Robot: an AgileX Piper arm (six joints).
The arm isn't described. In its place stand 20 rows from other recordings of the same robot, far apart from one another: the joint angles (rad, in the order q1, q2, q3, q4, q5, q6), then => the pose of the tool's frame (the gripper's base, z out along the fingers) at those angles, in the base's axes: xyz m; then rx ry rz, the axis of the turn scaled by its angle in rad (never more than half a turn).
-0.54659 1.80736 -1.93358 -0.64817 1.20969 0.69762 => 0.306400, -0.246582, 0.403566, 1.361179, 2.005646, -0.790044
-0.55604 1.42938 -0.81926 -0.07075 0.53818 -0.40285 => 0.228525, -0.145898, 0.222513, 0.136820, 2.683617, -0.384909
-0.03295 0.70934 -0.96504 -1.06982 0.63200 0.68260 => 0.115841, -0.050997, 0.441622, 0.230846, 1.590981, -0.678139
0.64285 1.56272 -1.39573 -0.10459 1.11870 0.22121 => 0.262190, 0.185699, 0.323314, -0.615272, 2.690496, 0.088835
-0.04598 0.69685 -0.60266 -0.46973 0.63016 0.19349 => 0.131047, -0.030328, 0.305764, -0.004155, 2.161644, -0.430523
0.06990 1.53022 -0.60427 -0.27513 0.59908 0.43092 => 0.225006, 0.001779, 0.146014, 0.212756, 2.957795, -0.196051
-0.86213 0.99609 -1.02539 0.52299 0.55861 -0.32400 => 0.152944, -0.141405, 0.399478, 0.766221, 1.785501, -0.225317
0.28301 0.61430 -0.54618 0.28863 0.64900 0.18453 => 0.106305, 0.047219, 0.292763, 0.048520, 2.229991, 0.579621
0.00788 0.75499 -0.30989 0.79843 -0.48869 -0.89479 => 0.149296, -0.029424, 0.277178, 0.139165, 1.580323, -0.387286
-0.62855 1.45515 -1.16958 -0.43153 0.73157 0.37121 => 0.236970, -0.203687, 0.312629, 0.941073, 2.316555, -0.599855
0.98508 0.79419 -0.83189 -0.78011 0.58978 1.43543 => 0.115457, 0.109650, 0.378277, 0.053023, 1.944784, 0.805830
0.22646 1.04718 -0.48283 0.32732 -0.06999 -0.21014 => 0.203619, 0.044817, 0.254910, -0.094640, 1.984772, 0.200070
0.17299 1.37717 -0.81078 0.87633 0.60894 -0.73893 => 0.256206, 0.085371, 0.247478, -0.361158, 2.426620, 0.653296
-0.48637 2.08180 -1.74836 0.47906 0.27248 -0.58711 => 0.447329, -0.223749, 0.268199, 0.296759, 2.043886, -0.249331
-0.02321 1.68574 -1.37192 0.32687 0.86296 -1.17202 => 0.363389, 0.013769, 0.287094, -1.233465, 2.268209, -0.032787
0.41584 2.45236 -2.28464 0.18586 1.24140 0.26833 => 0.466272, 0.223296, 0.187818, -0.160852, 2.940851, 0.378663
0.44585 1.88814 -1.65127 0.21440 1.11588 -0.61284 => 0.356702, 0.189761, 0.278658, -1.339826, 2.470459, 0.254912
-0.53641 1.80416 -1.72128 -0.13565 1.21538 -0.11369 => 0.325511, -0.206958, 0.327494, 0.559060, 2.767841, -0.345861
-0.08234 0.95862 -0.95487 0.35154 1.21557 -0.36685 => 0.157472, 0.016483, 0.341934, -0.307519, 2.602673, 0.330402
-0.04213 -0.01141 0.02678 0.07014 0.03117 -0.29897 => 0.056584, -0.002186, 0.202022, -0.144743, 1.527042, -0.214160
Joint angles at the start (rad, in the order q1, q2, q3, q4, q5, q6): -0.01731 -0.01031 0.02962 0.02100 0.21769 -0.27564
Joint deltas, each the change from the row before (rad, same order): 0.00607 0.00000 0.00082 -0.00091 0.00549 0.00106; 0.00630 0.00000 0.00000 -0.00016 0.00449 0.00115; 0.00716 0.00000 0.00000 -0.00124 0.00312 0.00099; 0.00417 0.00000 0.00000 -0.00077 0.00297 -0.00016; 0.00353 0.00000 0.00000 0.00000 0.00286 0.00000; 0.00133 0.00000 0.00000 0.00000 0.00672 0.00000; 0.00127 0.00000 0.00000 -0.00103 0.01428 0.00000; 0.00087 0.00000 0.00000 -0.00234 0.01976 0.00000; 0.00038 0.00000 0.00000 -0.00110 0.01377 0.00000; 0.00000 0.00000 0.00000 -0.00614 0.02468 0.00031; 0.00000 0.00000 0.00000 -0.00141 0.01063 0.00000; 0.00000 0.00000 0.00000 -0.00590 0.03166 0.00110; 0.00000 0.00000 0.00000 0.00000 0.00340 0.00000; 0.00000 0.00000 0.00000 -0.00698 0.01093 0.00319; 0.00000 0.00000 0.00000 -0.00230 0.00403 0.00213
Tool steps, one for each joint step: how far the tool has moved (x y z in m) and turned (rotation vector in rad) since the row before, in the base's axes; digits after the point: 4 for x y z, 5 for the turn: -0.0001 0.0003 -0.0008 0.00022 0.00631 0.00596; -0.0001 0.0004 -0.0004 0.00101 0.00449 0.00620; 0.0000 0.0004 -0.0003 -0.00026 0.00312 0.00698; 0.0000 0.0002 -0.0003 -0.00094 0.00296 0.00420; 0.0000 0.0002 -0.0003 -0.00003 0.00286 0.00358; -0.0001 0.0001 -0.0006 -0.00008 0.00672 0.00145; -0.0002 0.0001 -0.0013 -0.00121 0.01426 0.00145; -0.0004 0.0000 -0.0018 -0.00261 0.01973 0.00102; -0.0003 0.0000 -0.0012 -0.00130 0.01375 0.00050; -0.0005 -0.0002 -0.0022 -0.00618 0.02460 -0.00023; -0.0002 0.0000 -0.0009 -0.00156 0.01061 -0.00002; -0.0008 -0.0002 -0.0028 -0.00527 0.03159 -0.00060; -0.0001 0.0000 -0.0003 -0.00005 0.00340 0.00000; -0.0003 -0.0002 -0.0009 -0.00406 0.01087 -0.00145; -0.0001 -0.0001 -0.0003 -0.00032 0.00402 -0.00083
